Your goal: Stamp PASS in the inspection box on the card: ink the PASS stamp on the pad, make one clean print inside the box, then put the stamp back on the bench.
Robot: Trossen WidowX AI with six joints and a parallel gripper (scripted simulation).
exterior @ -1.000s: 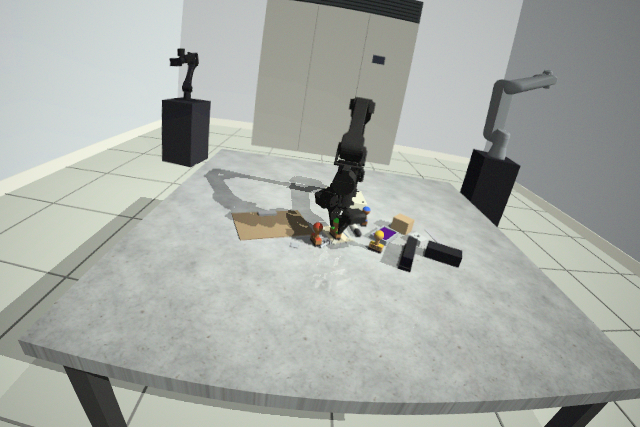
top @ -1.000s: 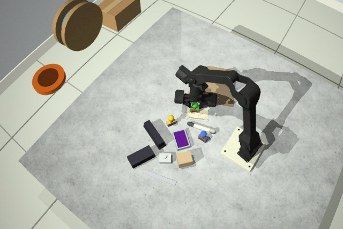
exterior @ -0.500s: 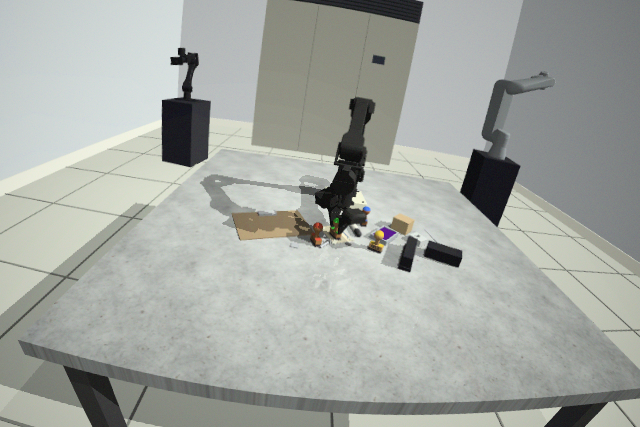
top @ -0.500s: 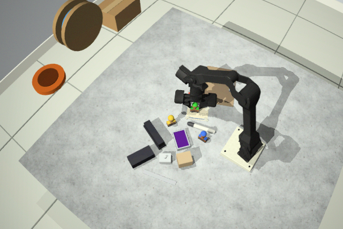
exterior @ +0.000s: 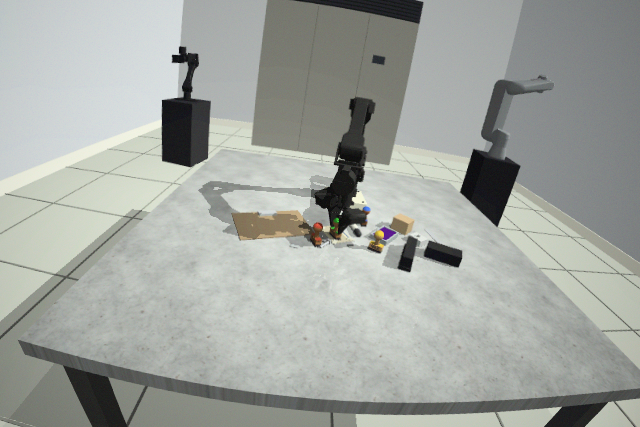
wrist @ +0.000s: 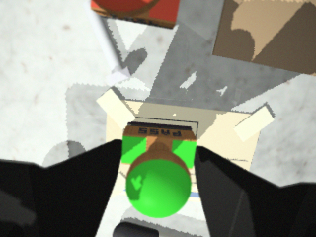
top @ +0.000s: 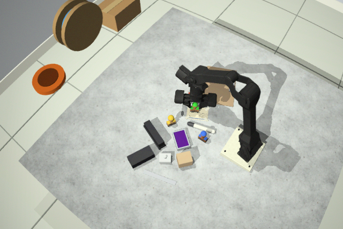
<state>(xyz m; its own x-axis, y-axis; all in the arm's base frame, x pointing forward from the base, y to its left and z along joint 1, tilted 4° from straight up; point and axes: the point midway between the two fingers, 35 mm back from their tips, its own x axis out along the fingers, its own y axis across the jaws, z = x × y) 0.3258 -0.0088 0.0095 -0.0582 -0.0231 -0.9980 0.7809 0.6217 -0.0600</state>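
Now: gripper tip right at the green pass stamp. Round my gripper tip: white marker: 7 cm behind, 6 cm to the left, 1 cm below; cream card: 2 cm behind, 2 cm below; red-knobbed stamp: 6 cm ahead, 5 cm to the right.
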